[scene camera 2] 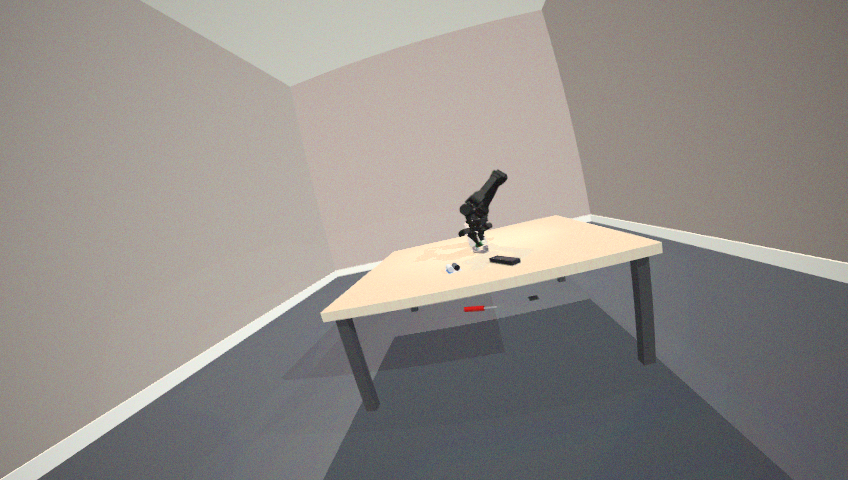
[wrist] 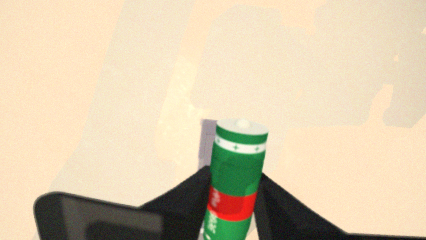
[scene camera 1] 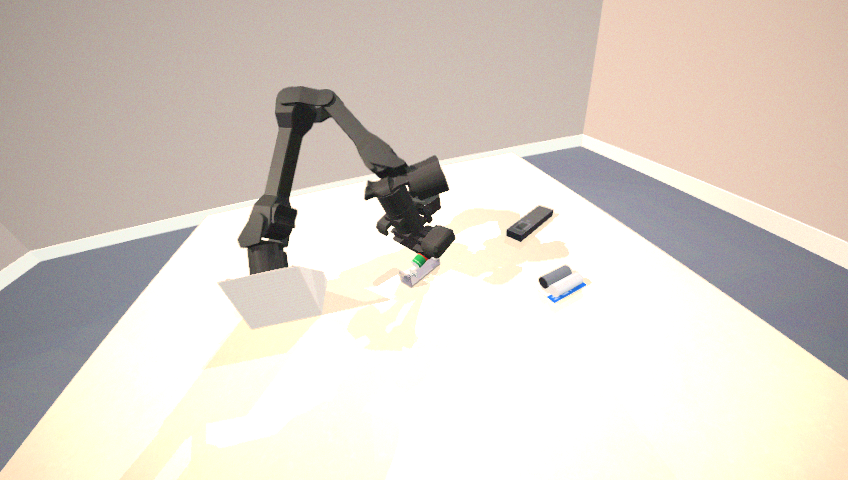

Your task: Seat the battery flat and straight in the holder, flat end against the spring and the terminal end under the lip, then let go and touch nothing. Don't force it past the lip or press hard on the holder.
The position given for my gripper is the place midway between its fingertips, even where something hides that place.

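I'm carrying a battery in my gripper (scene camera 1: 426, 255) (wrist: 232, 176), so you'd get the gripper in the wrist view as well. There's also a black remote-like block (scene camera 1: 522, 228) that I can see.
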